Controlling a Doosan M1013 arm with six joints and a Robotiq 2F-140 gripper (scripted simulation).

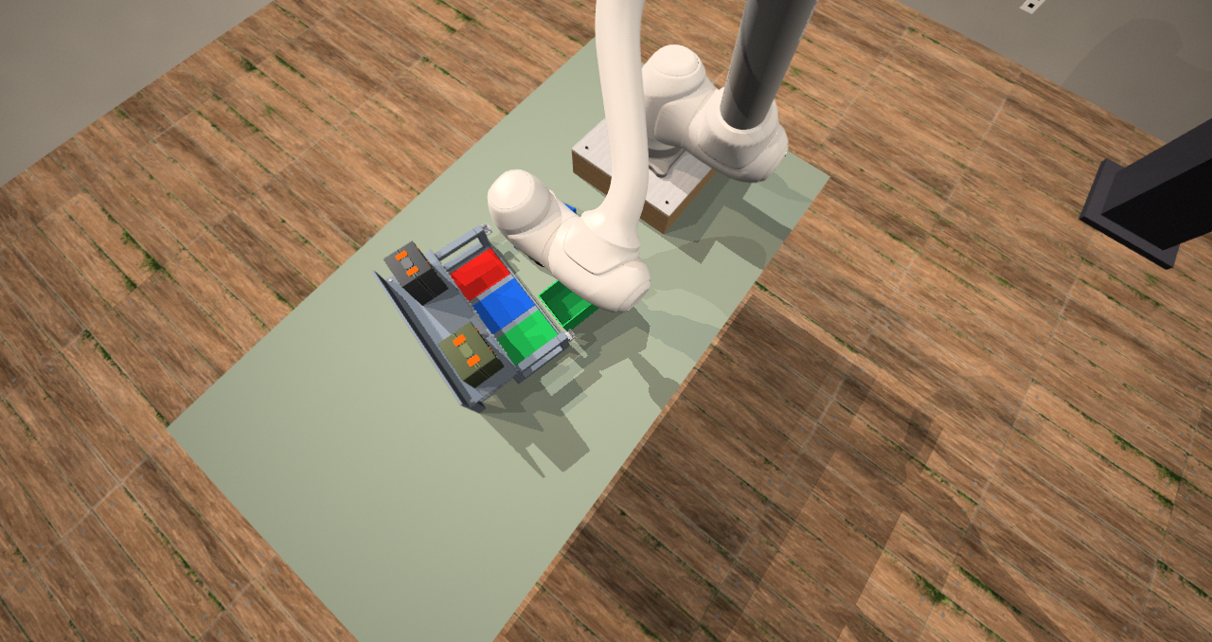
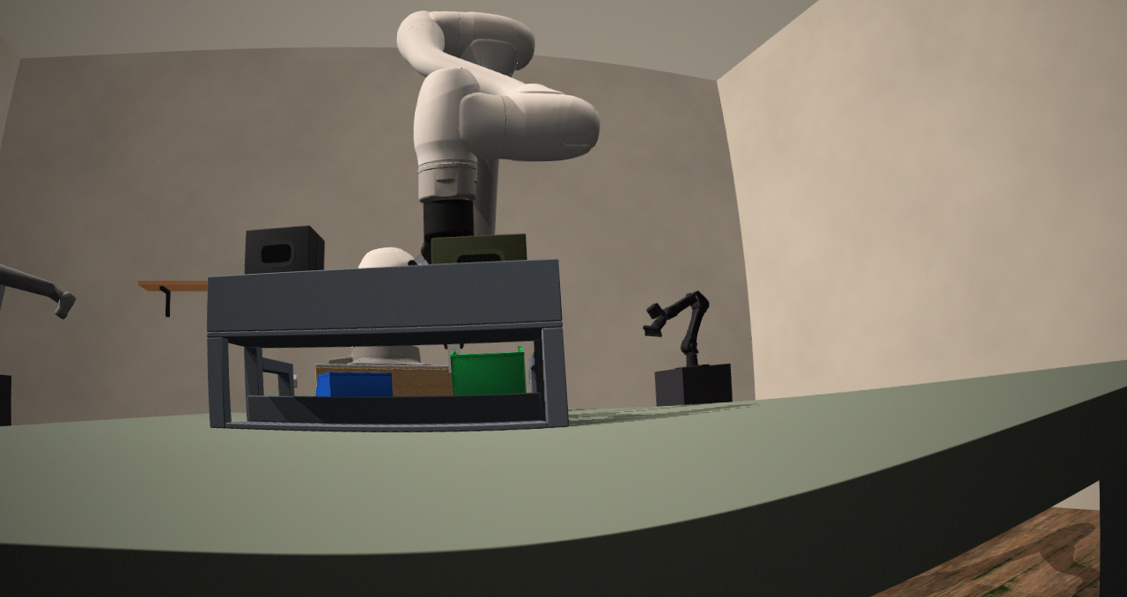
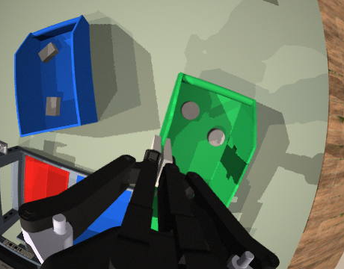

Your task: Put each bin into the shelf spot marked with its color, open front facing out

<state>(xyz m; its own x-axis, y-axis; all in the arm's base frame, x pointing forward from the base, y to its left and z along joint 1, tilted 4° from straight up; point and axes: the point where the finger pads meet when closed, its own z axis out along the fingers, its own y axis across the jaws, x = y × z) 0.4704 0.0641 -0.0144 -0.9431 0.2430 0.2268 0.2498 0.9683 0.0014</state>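
My gripper is now 50 mm to the right of the green bin and 40 mm above it. The rest, counted from my hand: black box (220 mm ahead, 250 mm to the right, 60 mm above); olive box (280 mm ahead, 20 mm to the right, 40 mm above); blue bin (100 mm behind, 160 mm to the right, 70 mm below).
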